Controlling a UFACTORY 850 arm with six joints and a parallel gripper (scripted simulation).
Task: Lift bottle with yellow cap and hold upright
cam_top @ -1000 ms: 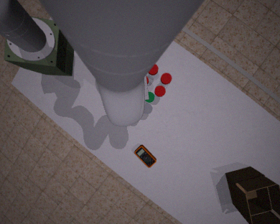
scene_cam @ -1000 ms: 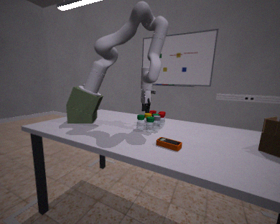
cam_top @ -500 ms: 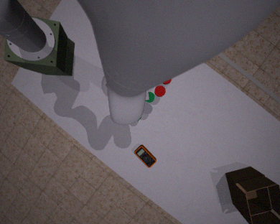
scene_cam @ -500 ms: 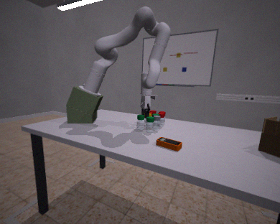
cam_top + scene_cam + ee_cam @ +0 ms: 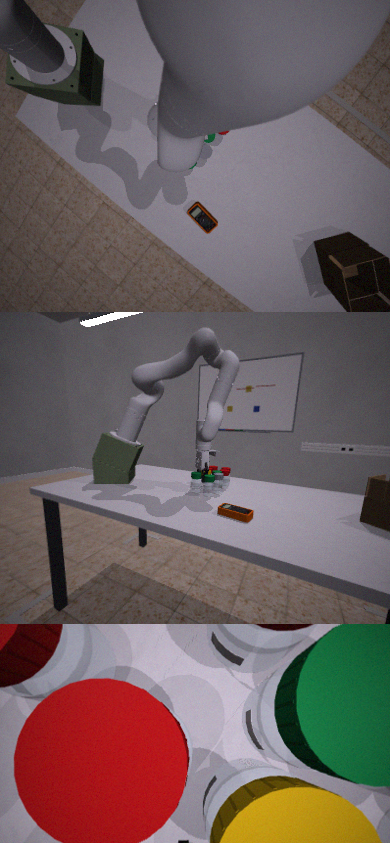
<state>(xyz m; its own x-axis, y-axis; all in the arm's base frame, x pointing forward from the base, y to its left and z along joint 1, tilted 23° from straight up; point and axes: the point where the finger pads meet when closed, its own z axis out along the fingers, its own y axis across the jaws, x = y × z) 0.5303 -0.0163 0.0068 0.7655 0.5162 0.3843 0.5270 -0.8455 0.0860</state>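
The yellow-capped bottle lies 20 mm below my hand, 20 mm ahead of it and 10 mm to the left of it. Also, from my hand: grey-capped bottle (100 mm ahead, 40 mm to the right, 20 mm below); cardboard box (800 mm ahead, 190 mm to the right, 10 mm above); orange multimeter (290 mm to the right, 210 mm ahead, 50 mm below).
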